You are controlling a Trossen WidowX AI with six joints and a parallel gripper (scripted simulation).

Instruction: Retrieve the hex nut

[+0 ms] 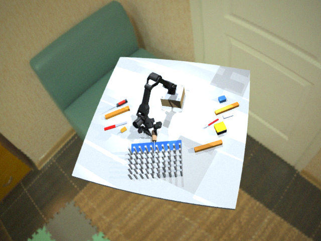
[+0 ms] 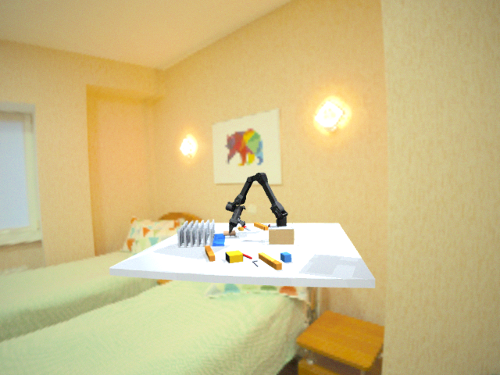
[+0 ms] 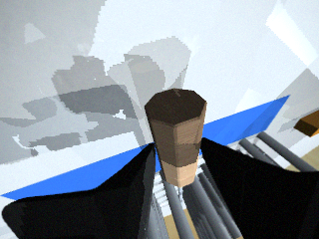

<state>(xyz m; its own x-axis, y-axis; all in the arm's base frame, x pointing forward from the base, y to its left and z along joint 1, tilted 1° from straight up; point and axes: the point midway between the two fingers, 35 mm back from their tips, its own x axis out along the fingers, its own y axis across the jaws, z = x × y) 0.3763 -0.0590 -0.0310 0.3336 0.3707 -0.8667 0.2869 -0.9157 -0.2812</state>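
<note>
Right now the taped strip is 7 cm ahead of my gripper tip, 3 cm to the left of it and 4 cm below it. Round my gripper tip: thin metal rod tool 10 cm ahead, 3 cm to the left; then yellow block 17 cm behind, 48 cm to the left, 2 cm below; then hex key 29 cm behind, 51 cm to the left, 3 cm below.
</note>
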